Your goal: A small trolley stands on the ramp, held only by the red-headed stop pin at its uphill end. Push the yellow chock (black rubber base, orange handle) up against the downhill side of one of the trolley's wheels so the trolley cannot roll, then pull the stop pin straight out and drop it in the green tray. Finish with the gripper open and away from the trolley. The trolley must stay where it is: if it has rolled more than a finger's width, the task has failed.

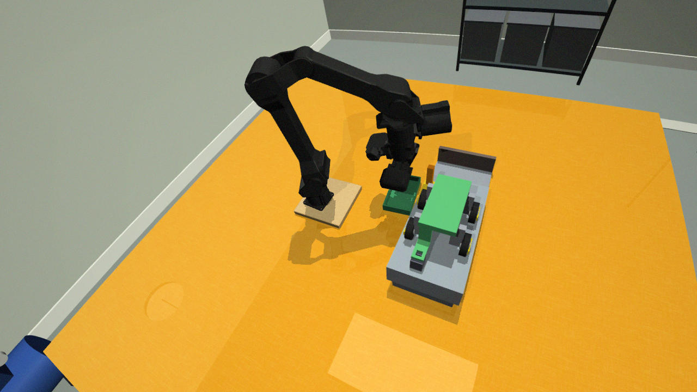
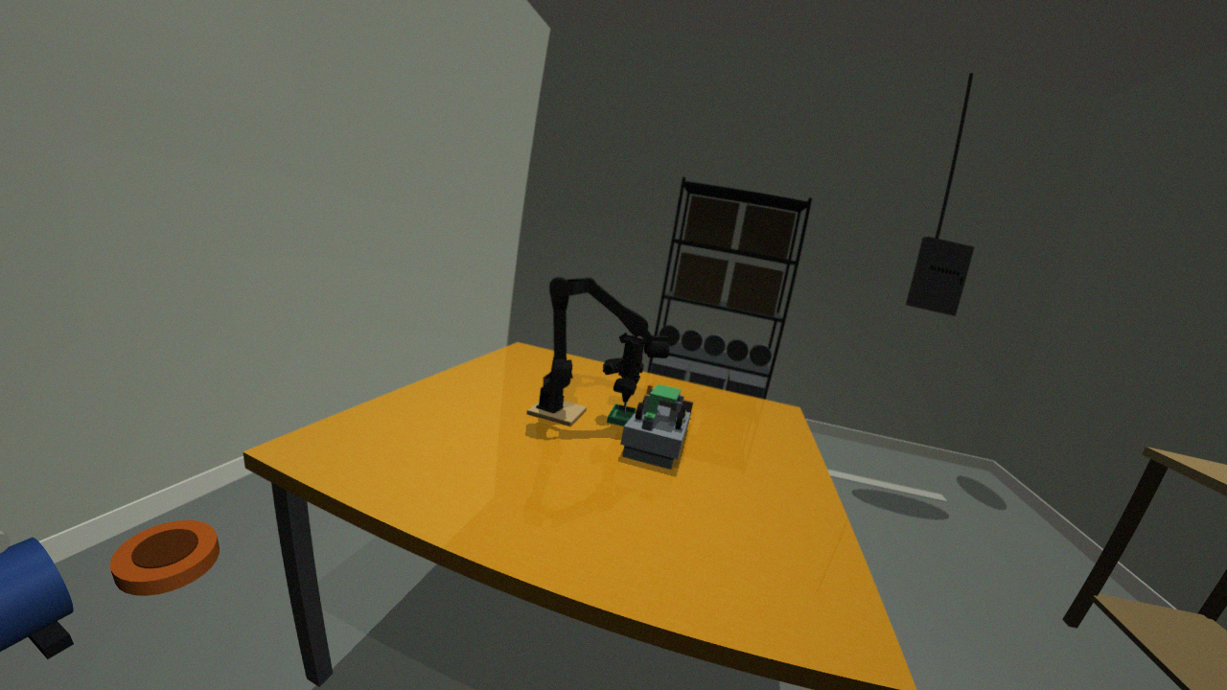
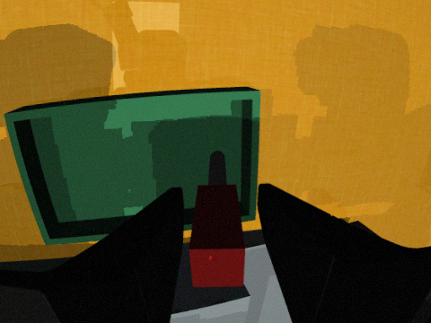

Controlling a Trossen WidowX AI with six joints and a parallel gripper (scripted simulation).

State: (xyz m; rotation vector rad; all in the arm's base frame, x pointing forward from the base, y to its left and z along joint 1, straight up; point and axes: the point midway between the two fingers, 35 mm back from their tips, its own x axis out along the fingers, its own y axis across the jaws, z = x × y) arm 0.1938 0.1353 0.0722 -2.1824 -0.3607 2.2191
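My gripper tip is 6 cm above the green tray, 3 cm to the left of it and 1 cm short of it. The rest, counted from my gripper tip: dark end wall 13 cm to the left, 12 cm ahead, 2 cm below; yellow chock 8 cm ahead, 4 cm to the right, 3 cm above; red-headed stop pin right at my gripper tip.
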